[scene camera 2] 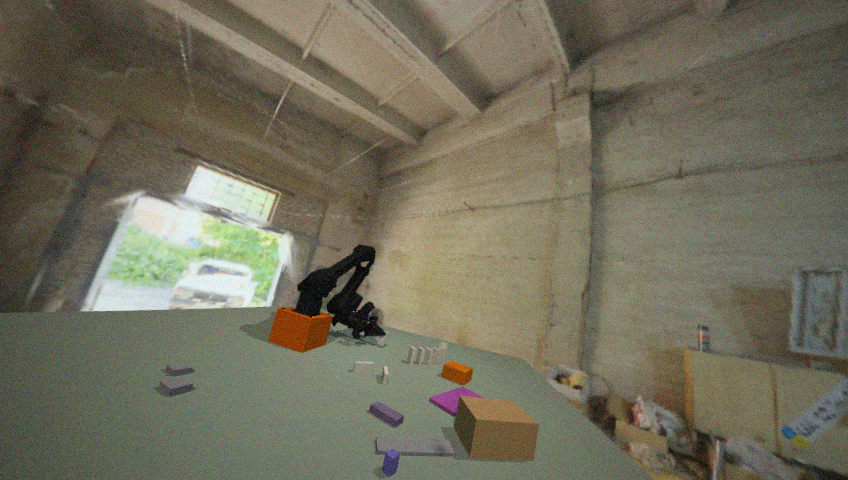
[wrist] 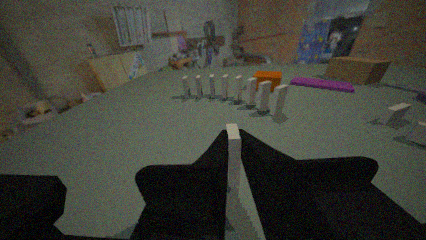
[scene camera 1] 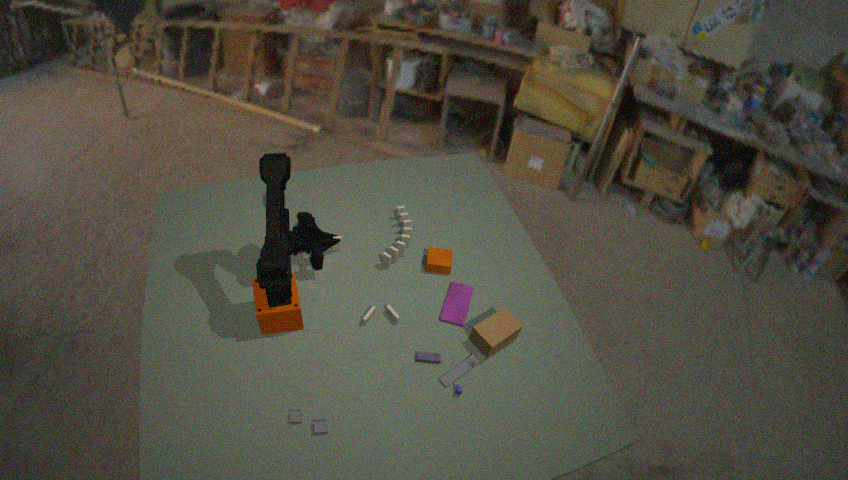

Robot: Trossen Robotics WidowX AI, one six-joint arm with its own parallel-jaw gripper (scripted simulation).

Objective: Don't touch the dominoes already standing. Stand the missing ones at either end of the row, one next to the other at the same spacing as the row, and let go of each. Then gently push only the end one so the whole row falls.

Labels:
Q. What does my gripper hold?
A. A white domino.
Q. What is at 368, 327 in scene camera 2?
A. My gripper.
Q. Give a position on a tan box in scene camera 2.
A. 492, 429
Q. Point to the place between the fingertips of my gripper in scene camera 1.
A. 339, 238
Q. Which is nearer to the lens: the tan box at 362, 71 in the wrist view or the white domino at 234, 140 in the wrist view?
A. The white domino.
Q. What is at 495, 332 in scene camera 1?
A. A tan box.

